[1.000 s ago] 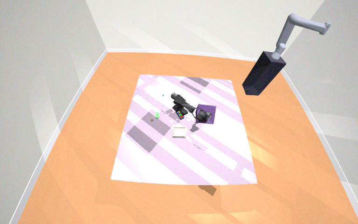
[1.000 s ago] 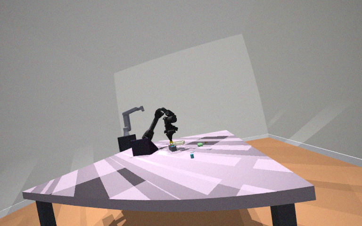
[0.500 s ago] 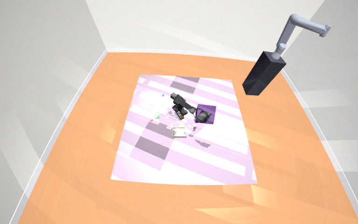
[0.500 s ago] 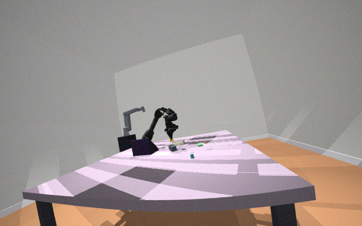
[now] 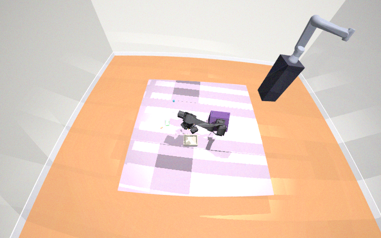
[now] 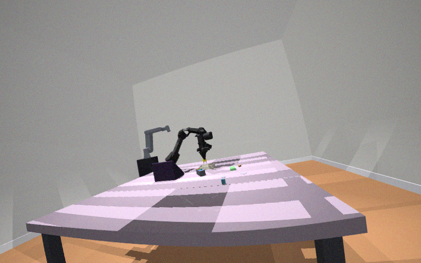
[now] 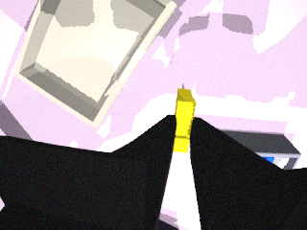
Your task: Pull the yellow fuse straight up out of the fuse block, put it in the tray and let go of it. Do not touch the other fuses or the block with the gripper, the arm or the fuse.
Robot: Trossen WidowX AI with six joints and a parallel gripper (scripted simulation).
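The cream tray is 1 cm behind my gripper tip, 9 cm to the left of it and 9 cm below it. The rest, counted from my gripper tip: blue fuse 1 cm behind, 13 cm to the right, 7 cm below; yellow fuse 1 cm below; green fuse 3 cm behind, 9 cm to the right, 7 cm below.
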